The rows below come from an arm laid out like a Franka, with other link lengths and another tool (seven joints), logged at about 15 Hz.
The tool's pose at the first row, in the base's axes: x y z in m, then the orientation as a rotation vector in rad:
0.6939 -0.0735 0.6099 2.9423 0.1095 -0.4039
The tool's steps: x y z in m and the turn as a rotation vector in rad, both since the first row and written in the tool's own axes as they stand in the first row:
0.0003 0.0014 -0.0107 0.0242 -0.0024 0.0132
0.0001 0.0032 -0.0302 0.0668 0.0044 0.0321
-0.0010 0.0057 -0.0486 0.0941 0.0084 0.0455
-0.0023 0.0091 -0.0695 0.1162 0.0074 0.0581
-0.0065 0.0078 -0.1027 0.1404 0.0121 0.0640
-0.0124 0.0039 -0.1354 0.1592 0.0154 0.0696
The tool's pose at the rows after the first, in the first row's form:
0.6971 -0.0730 0.6202 2.9646 0.0854 -0.4097
0.7022 -0.0713 0.6390 3.0064 0.0502 -0.4042
0.7062 -0.0705 0.6572 3.0328 0.0252 -0.4008
0.7107 -0.0702 0.6779 3.0528 0.0014 -0.4041
0.7152 -0.0633 0.7104 3.0768 -0.0122 -0.4001
0.7177 -0.0540 0.7424 3.0953 -0.0244 -0.3973

